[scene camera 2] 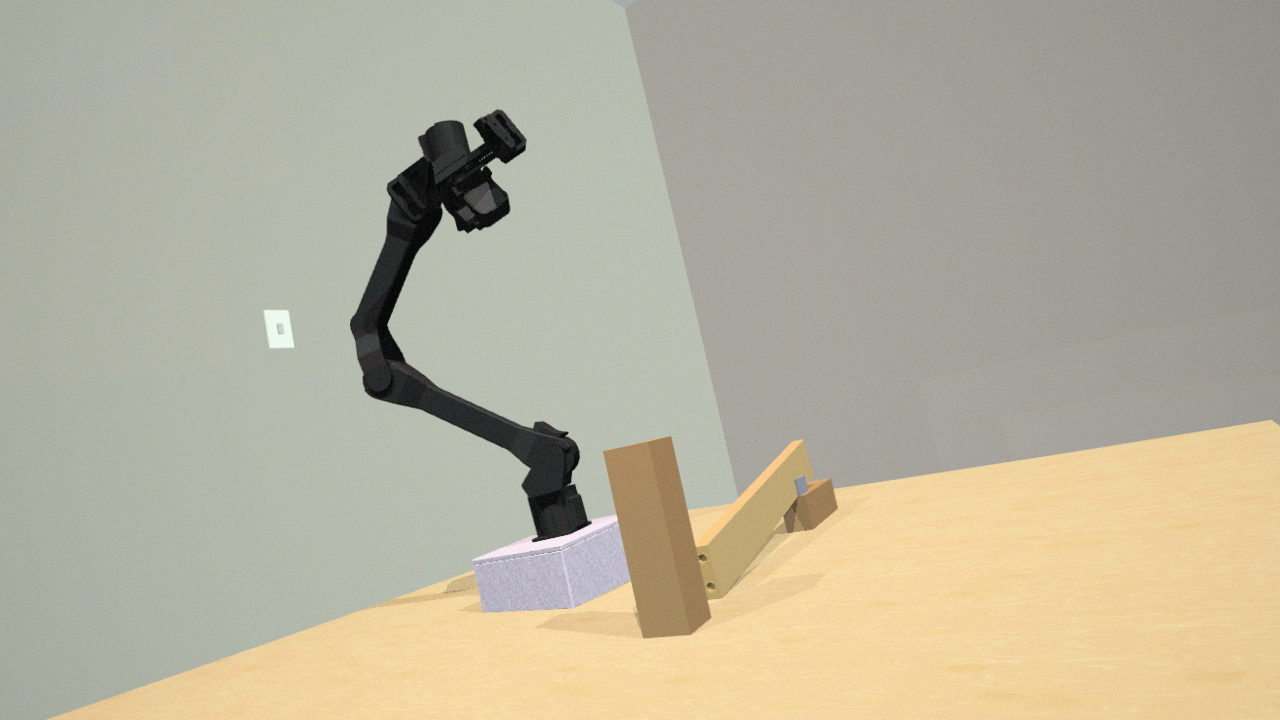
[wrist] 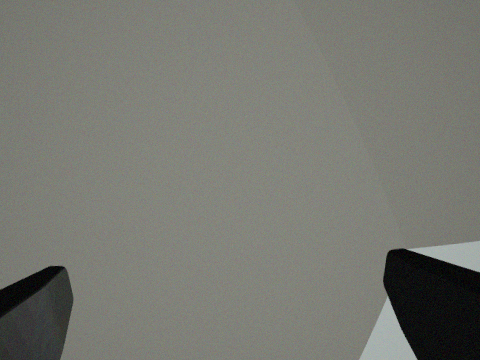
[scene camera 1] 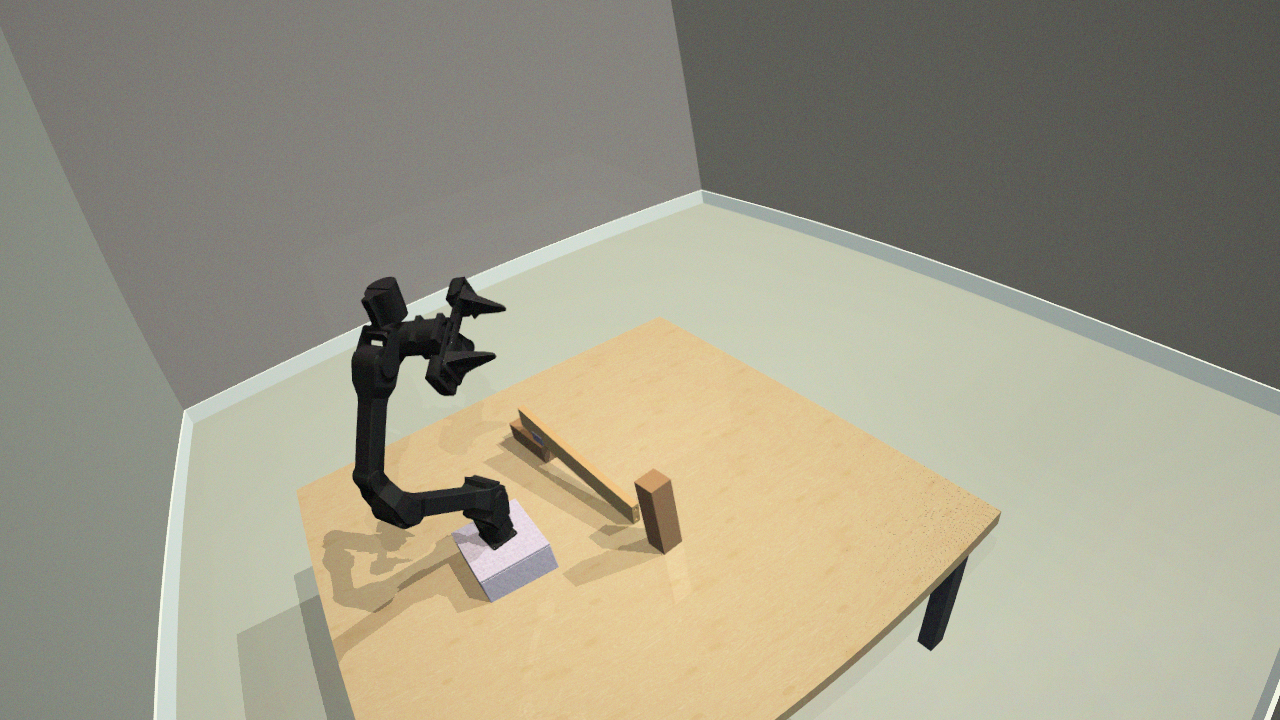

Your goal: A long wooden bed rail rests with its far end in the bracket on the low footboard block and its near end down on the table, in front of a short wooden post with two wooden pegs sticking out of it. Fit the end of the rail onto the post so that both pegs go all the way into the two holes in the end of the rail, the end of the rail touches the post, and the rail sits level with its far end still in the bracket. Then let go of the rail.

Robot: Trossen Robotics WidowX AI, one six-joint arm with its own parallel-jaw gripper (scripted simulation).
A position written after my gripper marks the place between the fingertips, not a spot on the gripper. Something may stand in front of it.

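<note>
There's a wooden bed rail (scene camera 2: pixel 724 551) here, and scene camera 1 has the wooden bed rail (scene camera 1: pixel 599 482) too, but in the wrist view the wooden bed rail is out of frame. I can also see a wooden post (scene camera 2: pixel 671 599), and again the wooden post (scene camera 1: pixel 654 490). As for my gripper (scene camera 2: pixel 455 139), it's open and holds nothing; you'd also find my gripper (scene camera 1: pixel 500 331) in that other view, and my gripper (wrist: pixel 229 280) as well.
</note>
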